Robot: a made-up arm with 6 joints. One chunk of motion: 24 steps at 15 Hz.
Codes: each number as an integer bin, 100 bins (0 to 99) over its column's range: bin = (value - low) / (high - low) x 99, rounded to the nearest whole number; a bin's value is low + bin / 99 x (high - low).
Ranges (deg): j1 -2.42..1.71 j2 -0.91..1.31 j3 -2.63..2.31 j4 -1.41..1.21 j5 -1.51..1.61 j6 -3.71..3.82
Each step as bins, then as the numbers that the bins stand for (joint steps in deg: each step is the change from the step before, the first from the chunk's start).
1 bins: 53 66 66 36 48 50
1 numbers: -0.209 0.570 0.663 -0.457 0.003 0.093
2 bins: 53 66 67 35 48 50
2 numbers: -0.209 0.570 0.713 -0.484 0.003 0.093
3 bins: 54 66 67 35 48 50
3 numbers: -0.167 0.570 0.713 -0.484 0.003 0.093
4 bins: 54 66 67 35 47 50
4 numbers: -0.167 0.570 0.713 -0.484 -0.029 0.093
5 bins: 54 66 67 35 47 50
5 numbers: -0.167 0.570 0.713 -0.484 -0.029 0.093
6 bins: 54 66 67 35 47 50
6 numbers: -0.167 0.570 0.713 -0.484 -0.029 0.093
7 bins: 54 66 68 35 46 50
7 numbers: -0.167 0.570 0.763 -0.484 -0.060 0.093
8 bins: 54 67 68 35 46 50
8 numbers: -0.167 0.592 0.763 -0.484 -0.060 0.093
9 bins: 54 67 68 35 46 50
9 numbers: -0.167 0.592 0.763 -0.484 -0.060 0.093
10 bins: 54 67 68 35 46 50
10 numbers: -0.167 0.592 0.763 -0.484 -0.060 0.093
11 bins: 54 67 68 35 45 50
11 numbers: -0.167 0.592 0.763 -0.484 -0.092 0.093
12 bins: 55 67 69 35 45 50
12 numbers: -0.126 0.592 0.813 -0.484 -0.092 0.093
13 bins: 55 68 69 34 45 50
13 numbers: -0.126 0.615 0.813 -0.510 -0.092 0.093
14 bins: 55 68 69 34 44 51
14 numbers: -0.126 0.615 0.813 -0.510 -0.123 0.169
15 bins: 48 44 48 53 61 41
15 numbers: -0.418 0.077 -0.235 -0.007 0.412 -0.592
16 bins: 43 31 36 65 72 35
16 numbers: -0.626 -0.215 -0.834 0.310 0.759 -1.048
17 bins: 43 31 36 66 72 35
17 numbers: -0.626 -0.215 -0.834 0.337 0.759 -1.048
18 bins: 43 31 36 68 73 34
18 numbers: -0.626 -0.215 -0.834 0.390 0.791 -1.124
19 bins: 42 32 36 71 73 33
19 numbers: -0.668 -0.192 -0.834 0.469 0.791 -1.200
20 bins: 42 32 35 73 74 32
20 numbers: -0.668 -0.192 -0.884 0.522 0.822 -1.276
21 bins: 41 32 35 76 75 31
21 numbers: -0.710 -0.192 -0.884 0.601 0.854 -1.352
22 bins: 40 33 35 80 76 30
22 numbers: -0.751 -0.170 -0.884 0.707 0.885 -1.428
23 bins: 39 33 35 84 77 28
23 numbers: -0.793 -0.170 -0.884 0.813 0.917 -1.580
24 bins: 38 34 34 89 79 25
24 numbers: -0.835 -0.148 -0.933 0.945 0.980 -1.808
